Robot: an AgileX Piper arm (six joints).
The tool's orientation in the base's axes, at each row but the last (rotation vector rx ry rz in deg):
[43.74, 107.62, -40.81]
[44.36, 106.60, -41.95]
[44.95, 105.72, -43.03]
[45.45, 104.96, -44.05]
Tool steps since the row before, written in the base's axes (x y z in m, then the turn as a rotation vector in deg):
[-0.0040, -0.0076, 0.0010, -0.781, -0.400, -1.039]
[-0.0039, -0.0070, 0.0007, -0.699, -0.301, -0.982]
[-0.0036, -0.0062, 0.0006, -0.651, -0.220, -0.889]
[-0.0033, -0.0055, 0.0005, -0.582, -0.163, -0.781]
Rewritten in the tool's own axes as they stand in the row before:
[-0.0010, -0.0080, 0.0031, 1.143, -0.689, 0.260]
[-0.0007, -0.0074, 0.0030, 1.082, -0.574, 0.208]
[-0.0005, -0.0067, 0.0027, 0.996, -0.502, 0.138]
[-0.0004, -0.0059, 0.0024, 0.884, -0.431, 0.093]

